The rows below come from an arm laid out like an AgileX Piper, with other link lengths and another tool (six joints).
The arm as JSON. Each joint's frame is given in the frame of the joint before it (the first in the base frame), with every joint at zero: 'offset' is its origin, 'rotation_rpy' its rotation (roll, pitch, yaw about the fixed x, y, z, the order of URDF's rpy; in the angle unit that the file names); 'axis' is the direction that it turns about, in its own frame. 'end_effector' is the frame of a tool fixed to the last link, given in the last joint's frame.
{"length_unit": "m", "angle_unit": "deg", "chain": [
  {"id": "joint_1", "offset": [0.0, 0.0, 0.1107], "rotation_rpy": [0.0, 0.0, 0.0], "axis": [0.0, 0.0, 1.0]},
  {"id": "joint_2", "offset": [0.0, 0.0, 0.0], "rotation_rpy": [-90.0, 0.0, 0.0], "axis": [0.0, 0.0, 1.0]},
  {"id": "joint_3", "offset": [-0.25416, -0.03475, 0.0], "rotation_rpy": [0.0, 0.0, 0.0], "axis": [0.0, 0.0, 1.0]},
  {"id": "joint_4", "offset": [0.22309, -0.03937, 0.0], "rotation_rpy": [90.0, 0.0, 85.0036], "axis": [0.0, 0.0, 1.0]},
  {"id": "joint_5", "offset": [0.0, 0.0, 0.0], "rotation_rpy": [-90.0, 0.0, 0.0], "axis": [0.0, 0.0, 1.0]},
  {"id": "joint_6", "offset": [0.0, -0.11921, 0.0], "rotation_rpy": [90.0, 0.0, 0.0], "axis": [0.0, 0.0, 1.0]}
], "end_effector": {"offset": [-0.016, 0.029, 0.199], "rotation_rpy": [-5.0, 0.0, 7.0]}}
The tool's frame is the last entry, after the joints.
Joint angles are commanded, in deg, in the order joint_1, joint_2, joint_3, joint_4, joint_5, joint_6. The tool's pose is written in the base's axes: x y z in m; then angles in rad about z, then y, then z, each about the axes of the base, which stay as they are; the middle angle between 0 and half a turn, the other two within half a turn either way. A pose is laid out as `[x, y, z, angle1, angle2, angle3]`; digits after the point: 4 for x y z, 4 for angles.
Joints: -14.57, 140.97, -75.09, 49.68, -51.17, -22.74
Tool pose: [0.5434, -0.3163, -0.0247, 0.1520, 1.8661, -0.8365]
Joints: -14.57, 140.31, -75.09, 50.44, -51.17, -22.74
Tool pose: [0.5423, -0.3185, -0.0188, 0.1643, 1.8601, -0.8445]
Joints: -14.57, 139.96, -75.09, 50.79, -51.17, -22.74
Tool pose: [0.5419, -0.3196, -0.0157, 0.1705, 1.8567, -0.8481]
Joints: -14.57, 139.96, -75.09, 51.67, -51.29, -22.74
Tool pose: [0.5389, -0.3220, -0.0164, 0.1767, 1.8592, -0.8604]
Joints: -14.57, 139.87, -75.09, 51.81, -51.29, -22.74
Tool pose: [0.5386, -0.3224, -0.0157, 0.1787, 1.8586, -0.8620]
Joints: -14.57, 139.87, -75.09, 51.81, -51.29, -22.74
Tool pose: [0.5386, -0.3224, -0.0157, 0.1787, 1.8586, -0.8620]
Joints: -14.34, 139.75, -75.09, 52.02, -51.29, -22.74
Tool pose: [0.5394, -0.3208, -0.0148, 0.1815, 1.8579, -0.8603]
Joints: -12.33, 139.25, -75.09, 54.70, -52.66, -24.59
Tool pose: [0.5412, -0.3114, -0.0082, 0.1697, 1.8464, -0.8691]
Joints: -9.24, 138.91, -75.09, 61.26, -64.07, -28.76
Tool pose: [0.5177, -0.3223, 0.0360, 0.1100, 1.7126, -0.9968]
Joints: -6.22, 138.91, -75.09, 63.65, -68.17, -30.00
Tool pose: [0.5169, -0.3076, 0.0502, 0.0927, 1.6681, -1.0120]
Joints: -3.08, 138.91, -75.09, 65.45, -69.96, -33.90
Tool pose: [0.5230, -0.2858, 0.0527, 0.0309, 1.6597, -0.9977]
